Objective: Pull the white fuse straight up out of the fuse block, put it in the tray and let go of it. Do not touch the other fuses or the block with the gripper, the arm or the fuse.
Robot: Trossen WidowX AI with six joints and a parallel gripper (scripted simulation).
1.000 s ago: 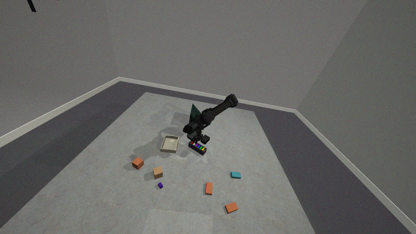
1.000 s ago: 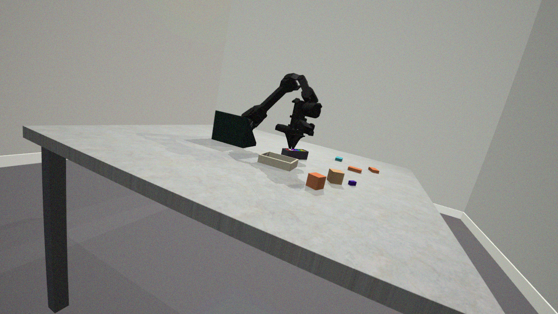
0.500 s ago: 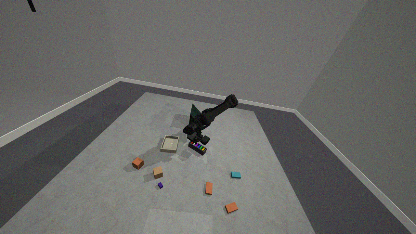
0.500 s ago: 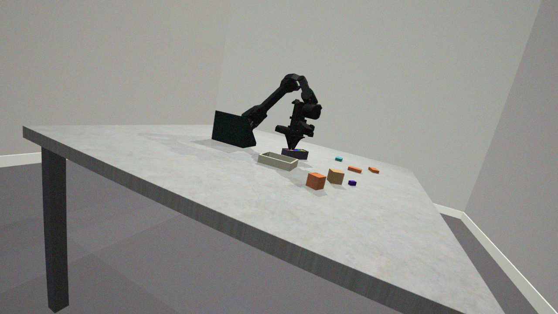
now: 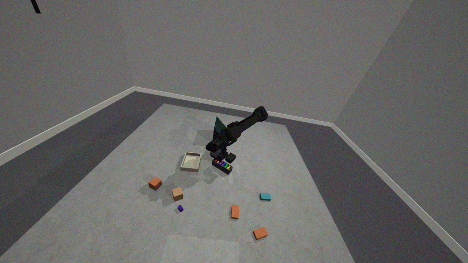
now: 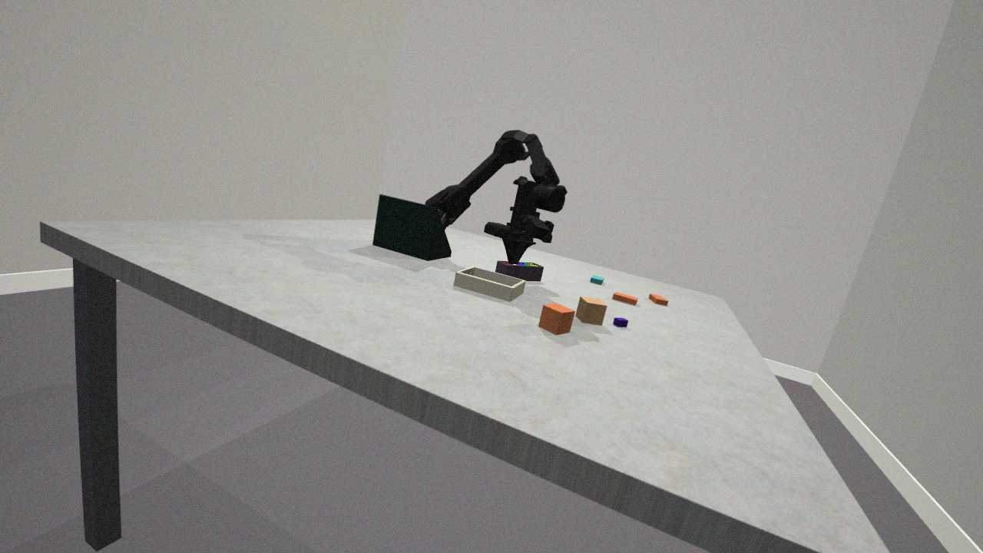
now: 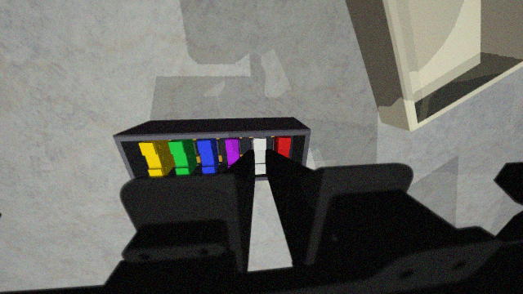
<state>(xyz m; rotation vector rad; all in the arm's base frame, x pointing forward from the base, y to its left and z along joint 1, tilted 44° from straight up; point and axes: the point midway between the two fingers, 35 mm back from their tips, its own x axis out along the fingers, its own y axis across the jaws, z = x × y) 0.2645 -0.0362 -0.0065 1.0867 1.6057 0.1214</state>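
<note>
Now: the white fuse 1 cm below my gripper tip. The rest, counted from my gripper tip: purple fuse: 2 cm to the left, 1 cm below, 1 cm ahead; cream tray: 17 cm to the right, 3 cm below; red fuse: 1 cm to the right, 1 cm below, 1 cm behind.
</note>
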